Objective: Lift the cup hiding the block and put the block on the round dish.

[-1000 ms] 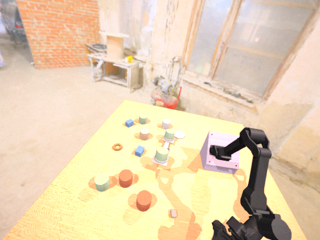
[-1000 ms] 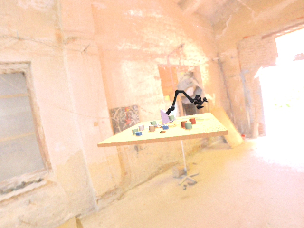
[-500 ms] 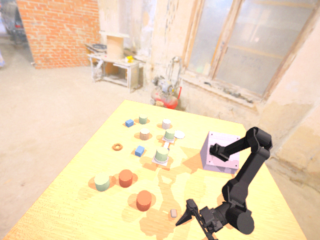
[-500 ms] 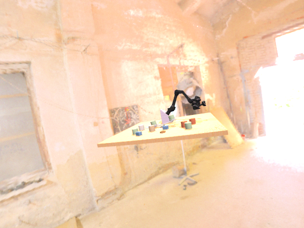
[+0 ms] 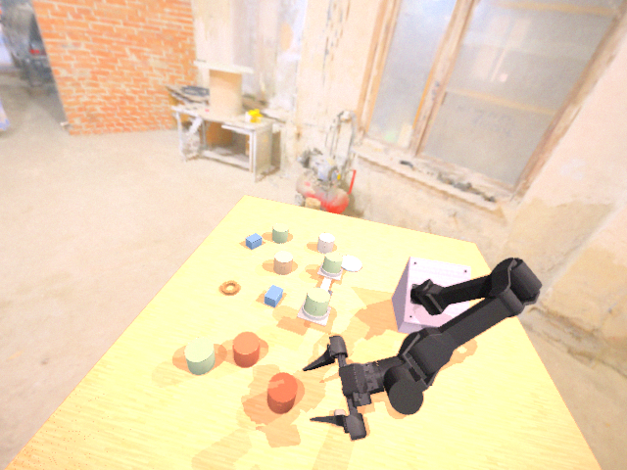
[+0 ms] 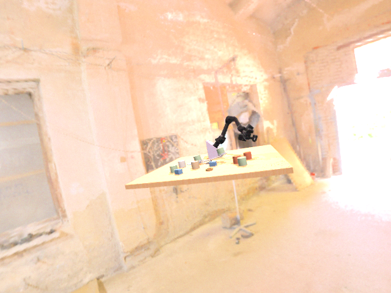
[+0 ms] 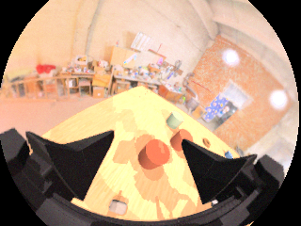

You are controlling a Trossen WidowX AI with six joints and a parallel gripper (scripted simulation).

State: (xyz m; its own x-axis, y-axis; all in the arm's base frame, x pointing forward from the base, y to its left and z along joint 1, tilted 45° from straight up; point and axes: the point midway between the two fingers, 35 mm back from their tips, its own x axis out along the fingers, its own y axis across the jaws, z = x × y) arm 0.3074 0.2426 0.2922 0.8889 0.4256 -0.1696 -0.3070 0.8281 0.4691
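Now: gripper tip 540 mm to the left of the pale teal block, 110 mm above it and 50 mm past it. Round my gripper tip: round white dish 640 mm to the right, 150 mm below, 130 mm behind; small balance 410 mm to the right, 130 mm below, 20 mm behind.
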